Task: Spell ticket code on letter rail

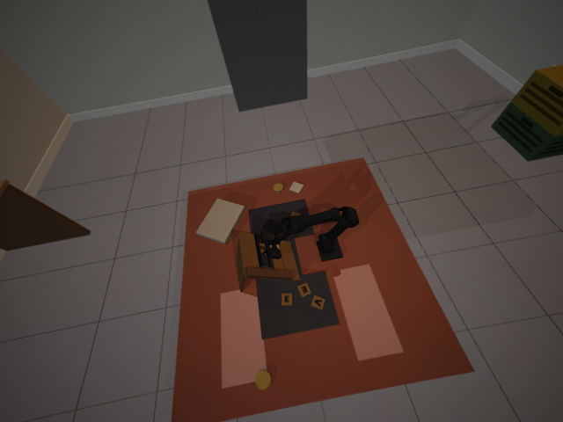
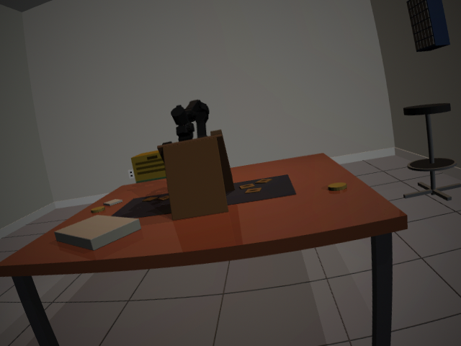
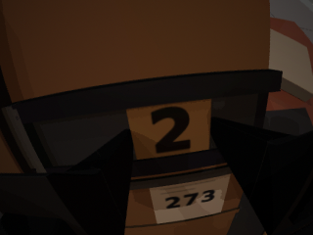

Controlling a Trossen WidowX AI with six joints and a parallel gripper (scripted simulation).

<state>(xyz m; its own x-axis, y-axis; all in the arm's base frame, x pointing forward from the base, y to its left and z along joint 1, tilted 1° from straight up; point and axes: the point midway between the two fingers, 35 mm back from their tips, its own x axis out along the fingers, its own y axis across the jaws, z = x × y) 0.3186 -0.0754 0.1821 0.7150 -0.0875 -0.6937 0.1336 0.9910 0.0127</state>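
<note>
Right now the white ticket is 7 cm below my gripper tip, 6 cm behind it and 1 cm to the right of it. The rest, counted from my gripper tip: book: 37 cm to the right, 19 cm ahead, 16 cm below; dark mat: 17 cm below, 14 cm behind, 4 cm to the left; tile: right at my gripper tip.
</note>
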